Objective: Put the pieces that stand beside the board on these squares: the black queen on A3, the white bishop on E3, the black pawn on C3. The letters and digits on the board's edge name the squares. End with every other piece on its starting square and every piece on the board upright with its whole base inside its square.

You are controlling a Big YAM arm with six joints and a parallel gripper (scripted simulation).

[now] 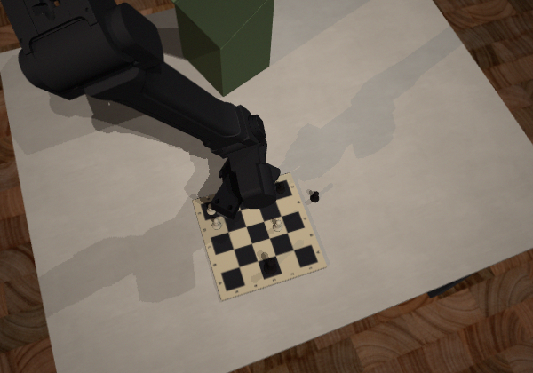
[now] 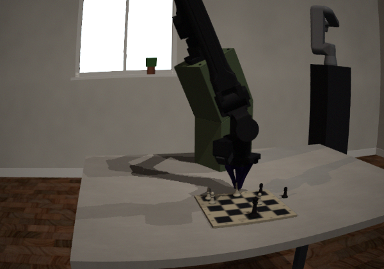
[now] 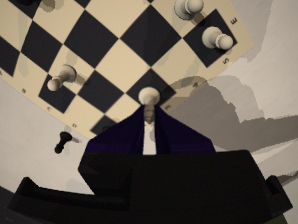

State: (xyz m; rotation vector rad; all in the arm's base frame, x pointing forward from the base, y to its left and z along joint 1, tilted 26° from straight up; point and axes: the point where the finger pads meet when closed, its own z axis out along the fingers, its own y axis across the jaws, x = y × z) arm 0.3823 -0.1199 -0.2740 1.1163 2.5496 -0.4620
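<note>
My gripper is now 10 mm above the white bishop. From my hand the other things lie so: black queen (160 mm ahead, 20 mm to the right); then chessboard (80 mm ahead, 10 mm to the right, 30 mm below).
</note>
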